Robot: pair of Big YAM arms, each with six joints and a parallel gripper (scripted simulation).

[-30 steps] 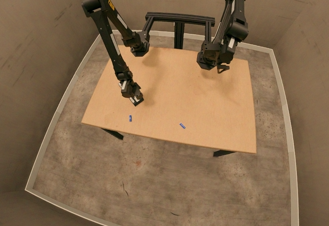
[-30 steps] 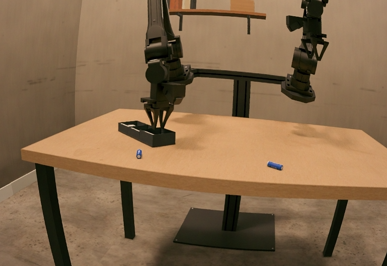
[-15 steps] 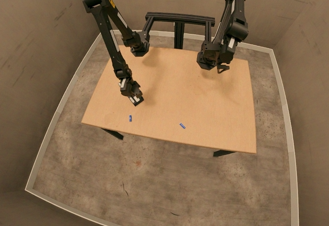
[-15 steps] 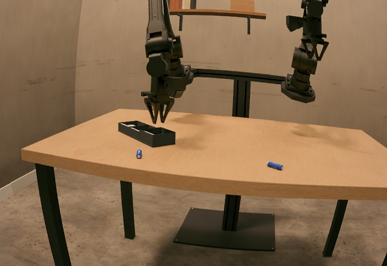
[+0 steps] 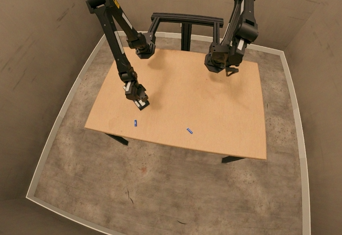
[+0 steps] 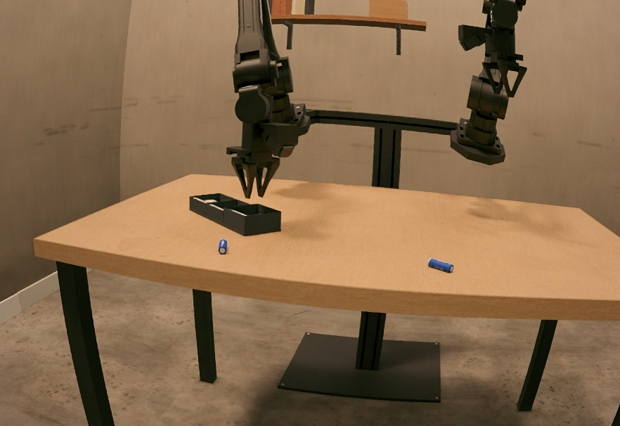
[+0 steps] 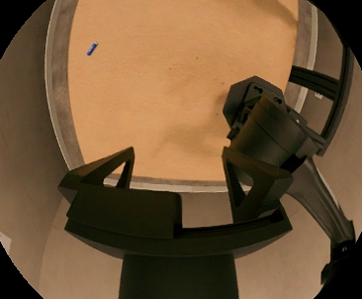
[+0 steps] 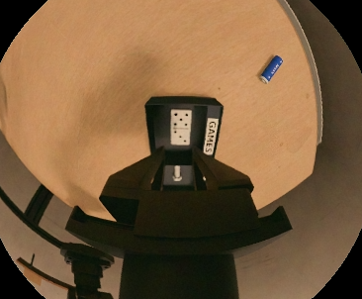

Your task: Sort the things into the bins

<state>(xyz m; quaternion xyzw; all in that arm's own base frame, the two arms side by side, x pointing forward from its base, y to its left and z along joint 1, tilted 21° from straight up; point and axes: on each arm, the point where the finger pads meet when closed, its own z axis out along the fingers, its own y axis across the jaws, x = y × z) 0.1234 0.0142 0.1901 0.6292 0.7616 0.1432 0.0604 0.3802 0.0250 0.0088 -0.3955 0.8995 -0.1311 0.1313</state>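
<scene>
Now: the flat white block 60 mm below my right hand. From my right hand the other things lie so: eraser 100 mm behind, 140 mm to the right, 60 mm below; black bin tray 40 mm behind, 70 mm to the right, 50 mm below; white bolt 50 mm behind, 70 mm to the right, 60 mm below.
</scene>
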